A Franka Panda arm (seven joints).
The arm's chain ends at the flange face. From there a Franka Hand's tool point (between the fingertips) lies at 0.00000 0.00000 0.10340 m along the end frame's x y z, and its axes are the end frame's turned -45 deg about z.
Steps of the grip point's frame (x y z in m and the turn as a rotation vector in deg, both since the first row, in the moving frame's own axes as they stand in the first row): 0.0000 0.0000 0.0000 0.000 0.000 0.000; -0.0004 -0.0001 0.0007 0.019 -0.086 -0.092; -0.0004 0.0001 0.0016 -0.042 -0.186 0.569; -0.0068 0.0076 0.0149 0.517 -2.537 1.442; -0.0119 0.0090 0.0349 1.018 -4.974 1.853; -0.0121 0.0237 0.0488 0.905 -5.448 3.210; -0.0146 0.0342 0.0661 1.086 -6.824 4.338
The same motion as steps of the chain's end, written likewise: 0.0000 0.0000 0.0000 0.000 0.000 0.000; -0.0002 0.0001 0.0007 -0.047 -0.074 -0.092; 0.0000 0.0001 0.0016 -0.161 -0.102 0.569; 0.0045 0.0077 0.0150 -1.428 -2.160 1.442; 0.0057 0.0099 0.0353 -2.797 -4.237 1.853; 0.0165 0.0198 0.0493 -3.212 -4.492 3.210; 0.0242 0.0276 0.0669 -4.057 -5.593 4.338
